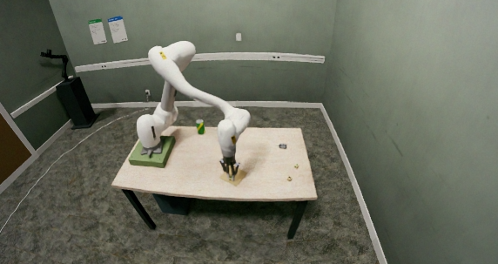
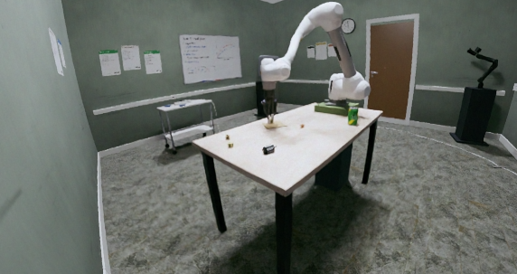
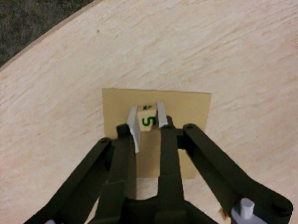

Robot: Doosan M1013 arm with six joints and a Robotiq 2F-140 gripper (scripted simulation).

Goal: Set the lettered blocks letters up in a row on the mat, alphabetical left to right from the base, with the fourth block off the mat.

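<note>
The tan mat lies 4 cm to the left of my hand, 4 cm below it and 2 cm ahead of it. Also, from my hand: black object 41 cm ahead, 26 cm to the left, 2 cm below; then can 54 cm to the left, 22 cm behind, 2 cm above.
</note>
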